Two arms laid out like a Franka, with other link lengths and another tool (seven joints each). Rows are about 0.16 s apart.
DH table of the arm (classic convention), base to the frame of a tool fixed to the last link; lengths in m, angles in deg. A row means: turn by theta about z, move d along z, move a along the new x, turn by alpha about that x. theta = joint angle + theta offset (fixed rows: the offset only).
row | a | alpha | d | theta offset
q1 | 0 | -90 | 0.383 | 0
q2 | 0 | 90 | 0 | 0
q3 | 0.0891 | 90 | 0.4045 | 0
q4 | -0.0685 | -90 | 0 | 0
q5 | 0 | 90 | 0.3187 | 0
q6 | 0.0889 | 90 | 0 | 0
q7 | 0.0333 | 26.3 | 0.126 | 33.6
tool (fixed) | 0 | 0 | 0.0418 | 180
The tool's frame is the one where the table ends.
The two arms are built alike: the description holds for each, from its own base.
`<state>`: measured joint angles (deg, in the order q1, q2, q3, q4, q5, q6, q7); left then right.
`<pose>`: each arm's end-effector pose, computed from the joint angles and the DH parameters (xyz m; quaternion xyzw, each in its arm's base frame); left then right.
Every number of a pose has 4 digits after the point. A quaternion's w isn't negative.
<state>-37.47 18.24 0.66 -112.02 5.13 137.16 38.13 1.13 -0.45 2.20 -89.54 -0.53 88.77 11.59</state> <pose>0.4924 -0.3985 0.4356 0.7953 0.5307 0.1759 0.2341 0.5279 0.0187 0.6977 0.3481 0.9107 0.2071 0.0807</pose>
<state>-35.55 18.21 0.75 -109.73 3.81 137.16 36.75 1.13 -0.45 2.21 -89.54 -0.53 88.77 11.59</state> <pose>0.5165 -0.3883 0.4536 0.7684 0.5604 0.1820 0.2497 0.5279 0.0188 0.6977 0.3480 0.9108 0.2071 0.0807</pose>
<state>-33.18 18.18 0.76 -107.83 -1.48 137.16 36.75 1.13 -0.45 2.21 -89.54 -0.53 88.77 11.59</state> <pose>0.5397 -0.3742 0.4703 0.7309 0.6054 0.1665 0.2677 0.5279 0.0188 0.6977 0.3480 0.9108 0.2071 0.0807</pose>
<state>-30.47 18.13 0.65 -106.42 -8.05 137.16 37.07 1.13 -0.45 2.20 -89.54 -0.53 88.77 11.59</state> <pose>0.5618 -0.3557 0.4845 0.6866 0.6538 0.1426 0.2843 0.5279 0.0187 0.6977 0.3481 0.9107 0.2071 0.0807</pose>
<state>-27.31 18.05 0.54 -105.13 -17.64 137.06 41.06 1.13 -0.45 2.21 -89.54 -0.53 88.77 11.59</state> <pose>0.5833 -0.3331 0.4998 0.6433 0.6922 0.1028 0.3107 0.5279 0.0188 0.6977 0.3480 0.9108 0.2071 0.0807</pose>
